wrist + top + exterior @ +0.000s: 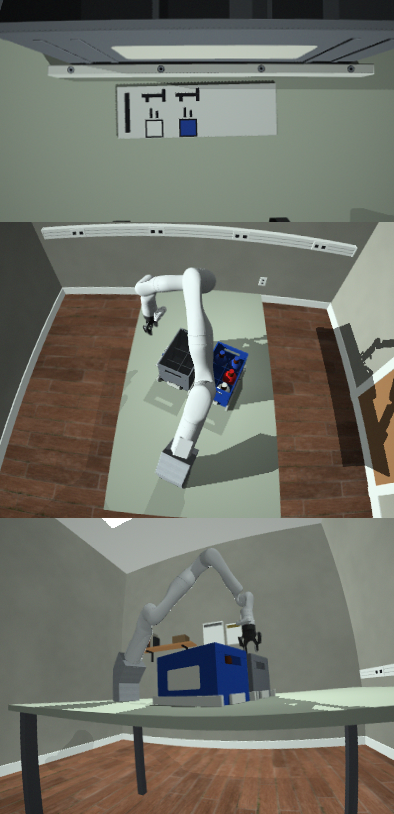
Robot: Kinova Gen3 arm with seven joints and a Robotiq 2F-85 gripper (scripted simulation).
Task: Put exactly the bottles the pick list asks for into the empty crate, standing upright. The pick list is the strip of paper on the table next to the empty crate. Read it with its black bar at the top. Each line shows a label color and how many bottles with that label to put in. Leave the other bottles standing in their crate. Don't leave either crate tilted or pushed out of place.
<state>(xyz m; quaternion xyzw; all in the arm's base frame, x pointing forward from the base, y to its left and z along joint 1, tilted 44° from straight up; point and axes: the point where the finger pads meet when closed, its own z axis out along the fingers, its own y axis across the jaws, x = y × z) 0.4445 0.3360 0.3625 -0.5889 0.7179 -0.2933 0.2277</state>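
Now: the white bottle 42 cm to the right of my hand, 23 cm behind it and 16 cm below it. The rest, counted from my hand: green-capped bottle (33 cm to the right, 20 cm behind, 16 cm below); then blue crate (40 cm to the right, 17 cm below, 13 cm behind); then grey crate (18 cm to the right, 17 cm below, 7 cm behind).
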